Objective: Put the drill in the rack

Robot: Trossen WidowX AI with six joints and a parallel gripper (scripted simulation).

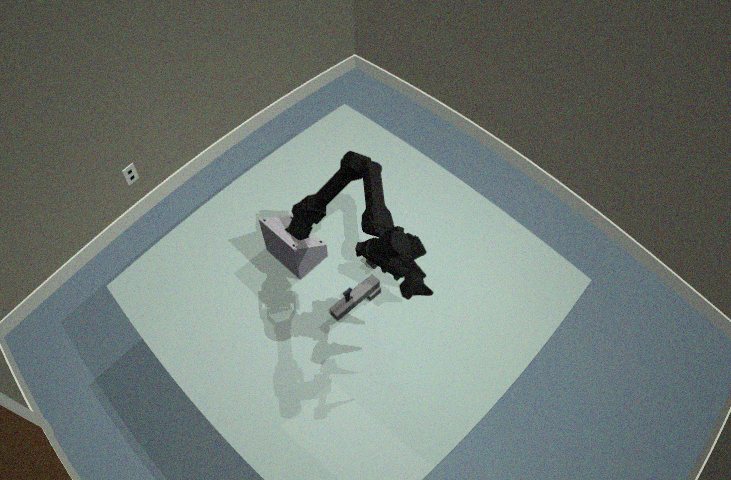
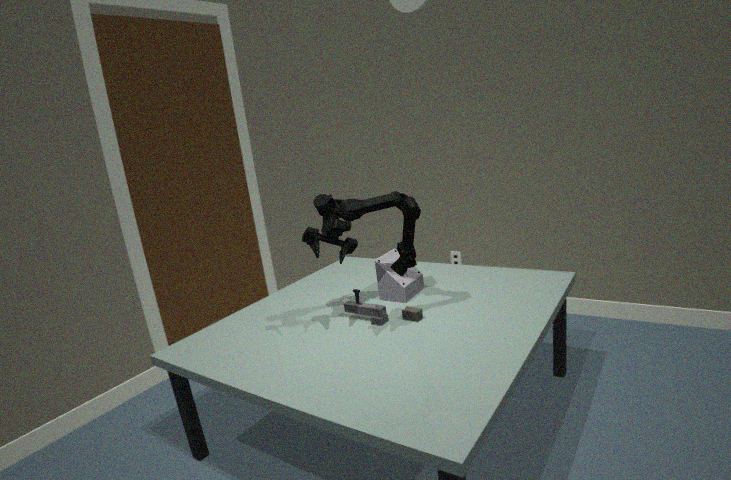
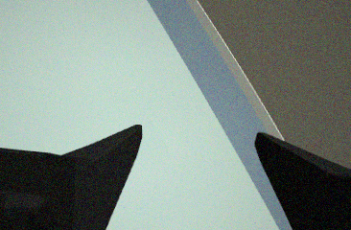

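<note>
Right now the dark key is 24 cm behind my gripper tip, 23 cm below it and 6 cm to the right of it. The rest, counted from my gripper tip: dark rack 31 cm below, 28 cm behind, 15 cm to the left; then long grey block 29 cm below, 23 cm behind, 2 cm to the right.
</note>
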